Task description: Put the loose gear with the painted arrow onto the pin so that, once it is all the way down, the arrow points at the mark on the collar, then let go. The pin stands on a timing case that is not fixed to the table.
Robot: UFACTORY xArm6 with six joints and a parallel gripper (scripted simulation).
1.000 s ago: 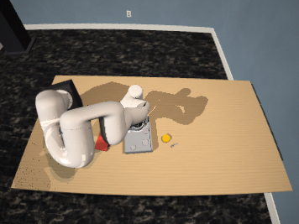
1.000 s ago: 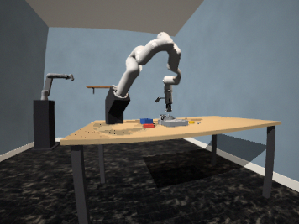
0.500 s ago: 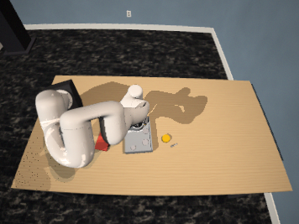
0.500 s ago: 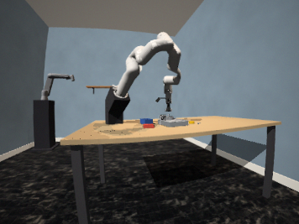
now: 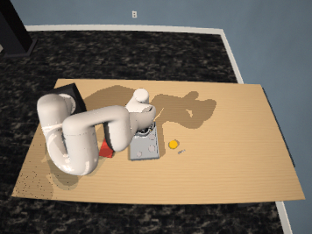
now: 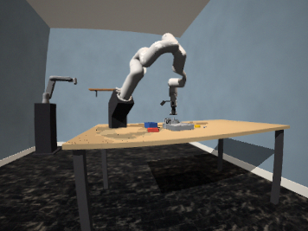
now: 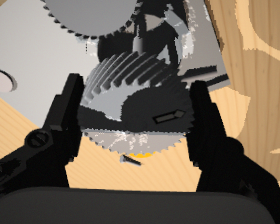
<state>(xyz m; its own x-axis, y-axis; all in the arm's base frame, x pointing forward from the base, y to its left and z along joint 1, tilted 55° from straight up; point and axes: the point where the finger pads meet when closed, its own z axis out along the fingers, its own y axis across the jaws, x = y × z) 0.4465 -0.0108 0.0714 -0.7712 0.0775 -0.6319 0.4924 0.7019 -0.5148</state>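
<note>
Right now my hand is right at the grey toothed gear. Round my hand: red block (22 cm behind, 12 cm below, 8 cm to the right); blue block (19 cm behind, 12 cm below, 8 cm to the left); grey screw (22 cm ahead, 15 cm to the right, 12 cm below).
</note>
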